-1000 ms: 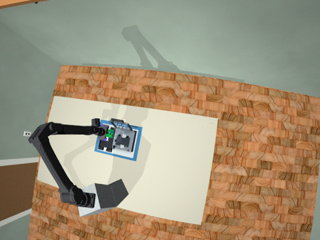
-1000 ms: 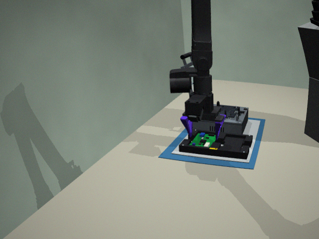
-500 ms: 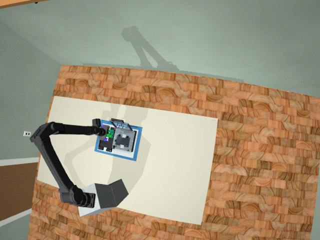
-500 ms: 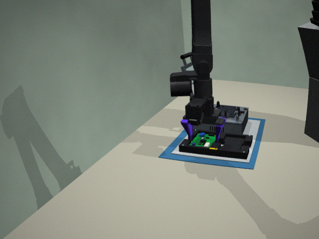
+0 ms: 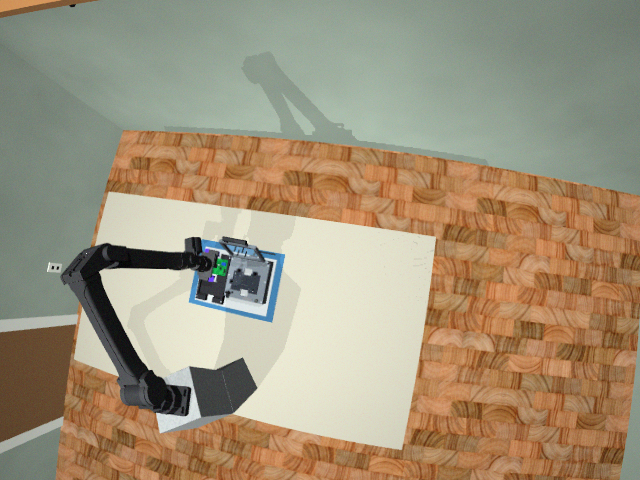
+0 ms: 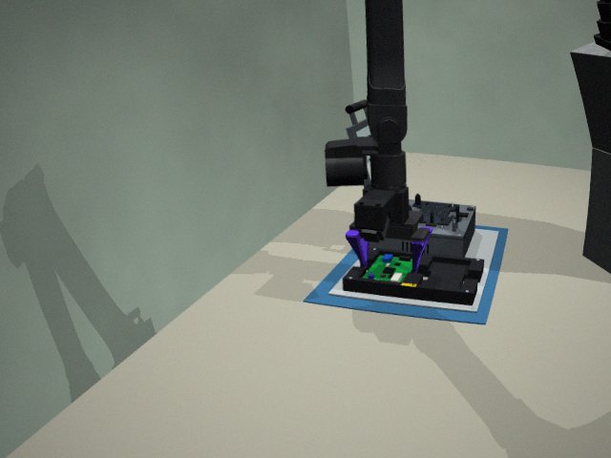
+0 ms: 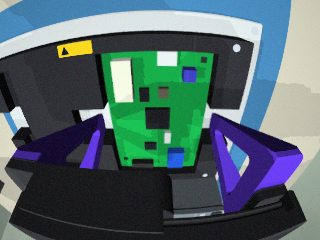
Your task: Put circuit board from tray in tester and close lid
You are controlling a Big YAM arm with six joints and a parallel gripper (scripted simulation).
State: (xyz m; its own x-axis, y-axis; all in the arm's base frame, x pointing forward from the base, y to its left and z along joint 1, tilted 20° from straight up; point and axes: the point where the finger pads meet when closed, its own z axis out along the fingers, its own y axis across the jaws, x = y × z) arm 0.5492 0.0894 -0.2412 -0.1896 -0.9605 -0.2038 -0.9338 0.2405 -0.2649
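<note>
Right now my hand is right at the green circuit board. Also, from my hand: tester (13 cm to the right, 9 cm above, 4 cm behind); tester lid (18 cm to the right, 16 cm above, 5 cm ahead); tester plate (15 cm to the right, 7 cm behind, 5 cm above).
</note>
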